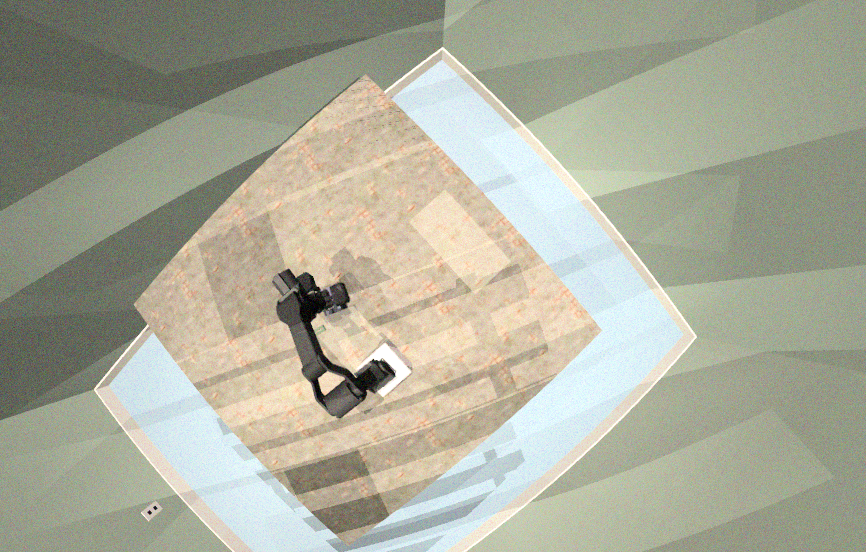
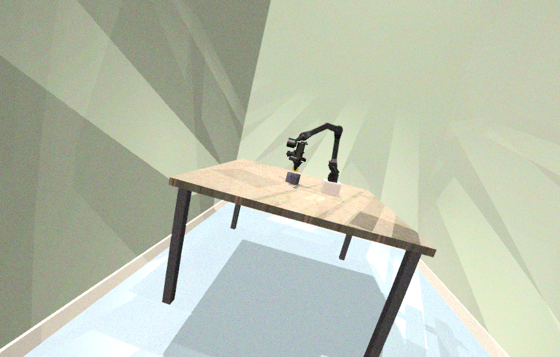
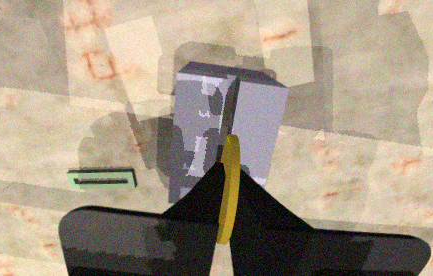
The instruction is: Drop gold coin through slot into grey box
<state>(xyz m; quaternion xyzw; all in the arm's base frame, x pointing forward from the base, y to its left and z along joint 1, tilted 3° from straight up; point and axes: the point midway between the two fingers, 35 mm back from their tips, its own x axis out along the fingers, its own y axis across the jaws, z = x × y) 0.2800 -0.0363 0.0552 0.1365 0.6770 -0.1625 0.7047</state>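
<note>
Right now my gripper tip is 10 mm below the gold coin.
</note>
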